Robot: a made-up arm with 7 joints.
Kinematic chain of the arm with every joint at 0, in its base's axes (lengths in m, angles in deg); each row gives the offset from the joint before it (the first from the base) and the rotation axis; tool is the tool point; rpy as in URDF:
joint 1: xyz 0 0 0.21 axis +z
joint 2: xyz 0 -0.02 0.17 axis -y
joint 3: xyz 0 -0.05 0.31 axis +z
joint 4: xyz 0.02 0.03 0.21 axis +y
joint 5: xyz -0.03 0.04 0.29 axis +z
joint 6: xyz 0 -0.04 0.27 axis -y
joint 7: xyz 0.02 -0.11 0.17 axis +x
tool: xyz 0 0 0 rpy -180 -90 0
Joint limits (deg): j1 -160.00..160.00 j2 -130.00..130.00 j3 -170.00..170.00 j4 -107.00..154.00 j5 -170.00..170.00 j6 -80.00..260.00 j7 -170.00..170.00
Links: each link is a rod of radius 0.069 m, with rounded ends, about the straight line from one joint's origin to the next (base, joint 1, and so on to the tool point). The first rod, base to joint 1, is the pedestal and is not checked.
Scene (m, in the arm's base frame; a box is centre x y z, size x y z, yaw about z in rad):
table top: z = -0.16
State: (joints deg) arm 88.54 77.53 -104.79 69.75 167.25 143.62 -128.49
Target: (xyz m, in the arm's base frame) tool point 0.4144 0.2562 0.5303
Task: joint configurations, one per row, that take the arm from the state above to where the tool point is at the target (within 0.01 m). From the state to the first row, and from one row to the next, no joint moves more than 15 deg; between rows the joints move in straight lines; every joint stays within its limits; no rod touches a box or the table.
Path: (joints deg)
1: 100.69 74.75 -103.73 81.05 165.13 140.06 -128.49
2: 112.85 71.96 -102.68 92.34 163.01 136.50 -128.49
3: 125.00 69.18 -101.62 103.64 160.88 132.93 -128.49
4: 137.16 66.40 -100.56 114.94 158.76 129.37 -128.49

